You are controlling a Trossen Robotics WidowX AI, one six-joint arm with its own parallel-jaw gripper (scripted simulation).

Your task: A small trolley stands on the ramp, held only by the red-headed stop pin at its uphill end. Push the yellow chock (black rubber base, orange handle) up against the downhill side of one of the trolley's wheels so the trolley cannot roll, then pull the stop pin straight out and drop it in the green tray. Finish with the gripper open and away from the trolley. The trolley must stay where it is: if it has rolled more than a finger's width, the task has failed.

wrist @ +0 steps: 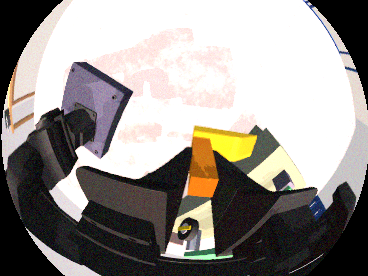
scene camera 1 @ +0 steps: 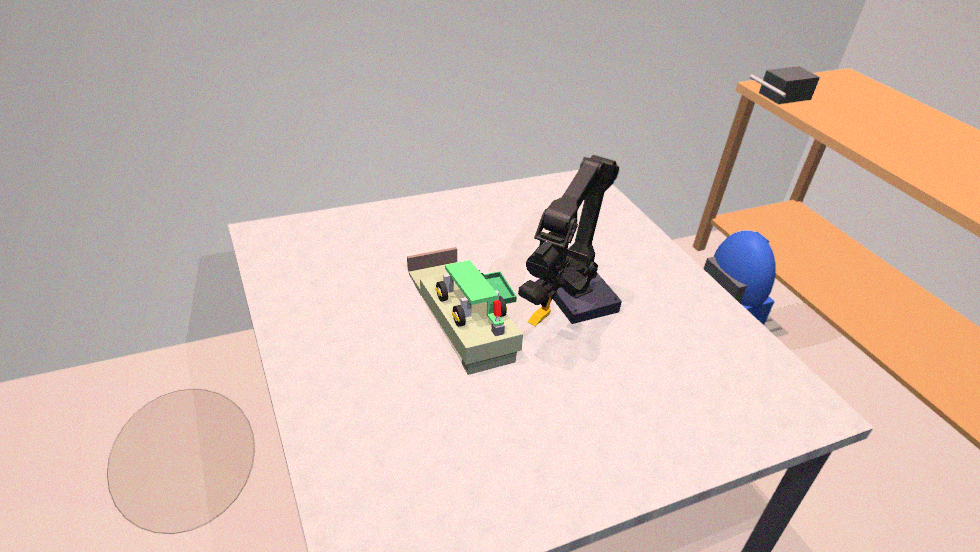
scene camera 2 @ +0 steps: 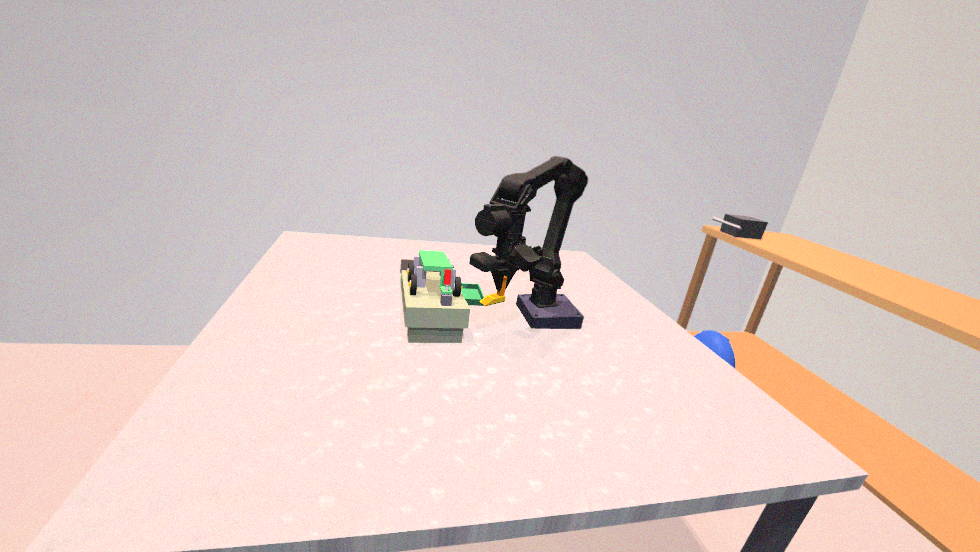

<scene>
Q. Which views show the trolley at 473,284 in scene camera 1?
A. The wrist view, scene camera 1 and scene camera 2: all of them.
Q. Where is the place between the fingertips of my gripper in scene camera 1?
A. At 545,304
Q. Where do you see a trolley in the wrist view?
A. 189,231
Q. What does my gripper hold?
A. A yellow chock.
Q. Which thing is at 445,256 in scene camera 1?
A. A brown end wall.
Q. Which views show my gripper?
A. The wrist view, scene camera 1 and scene camera 2: all of them.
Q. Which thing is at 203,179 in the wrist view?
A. A yellow chock.
</scene>
